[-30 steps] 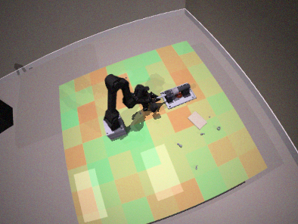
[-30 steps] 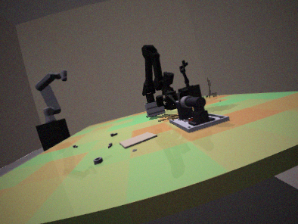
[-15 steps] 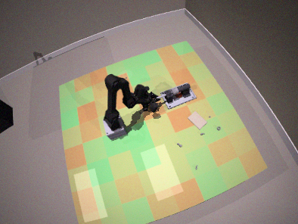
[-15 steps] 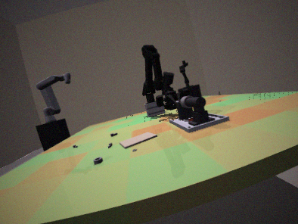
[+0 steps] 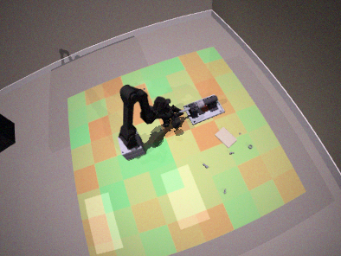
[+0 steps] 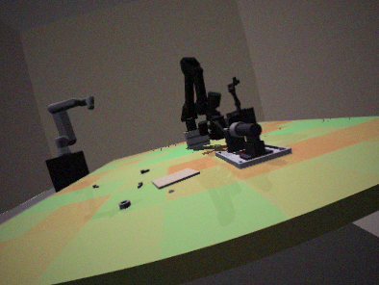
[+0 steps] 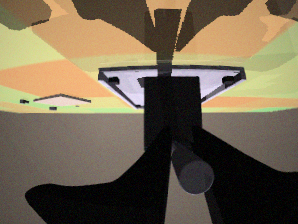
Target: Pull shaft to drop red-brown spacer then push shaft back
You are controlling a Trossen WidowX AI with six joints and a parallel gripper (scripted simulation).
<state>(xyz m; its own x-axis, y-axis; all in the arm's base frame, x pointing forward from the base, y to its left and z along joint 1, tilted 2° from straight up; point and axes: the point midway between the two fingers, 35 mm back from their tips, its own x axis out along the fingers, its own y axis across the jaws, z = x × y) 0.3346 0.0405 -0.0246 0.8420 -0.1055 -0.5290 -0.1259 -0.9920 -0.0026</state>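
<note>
Now: the shaft 5 cm ahead of my gripper tip, 2 cm above it and 1 cm to the right of it. Round my gripper tip: flat tan plate 26 cm to the right, 15 cm ahead, 6 cm below; then red-brown spacer 15 cm ahead, 5 cm below, 2 cm to the right.
</note>
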